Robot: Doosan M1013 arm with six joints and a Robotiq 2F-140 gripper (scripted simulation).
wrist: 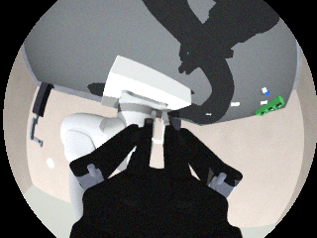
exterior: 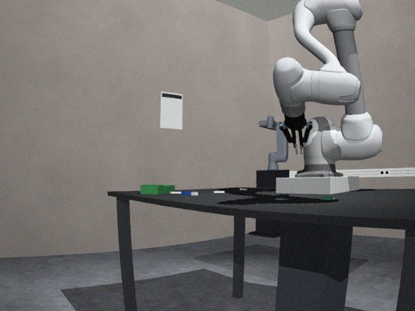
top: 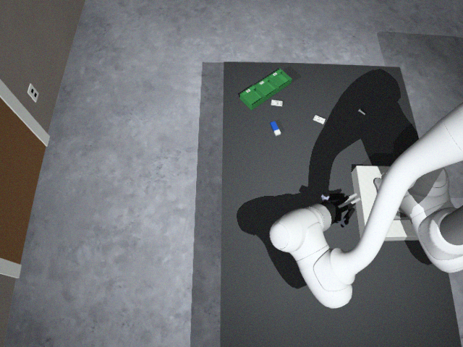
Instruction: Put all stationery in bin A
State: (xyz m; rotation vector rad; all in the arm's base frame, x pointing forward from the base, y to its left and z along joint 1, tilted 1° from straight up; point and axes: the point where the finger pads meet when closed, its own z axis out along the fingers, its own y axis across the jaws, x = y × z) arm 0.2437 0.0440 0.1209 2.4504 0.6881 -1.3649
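Now: hand 62 cm to the left of the long green bin, 25 cm short of it and 17 cm above it. From my hand the other things lie so: blue-and-white eraser 40 cm to the right, 22 cm ahead, 19 cm below; small white screw-like piece 50 cm to the right, 19 cm below, 19 cm behind; green marker-like stick 22 cm to the left, 19 cm below, 14 cm ahead.
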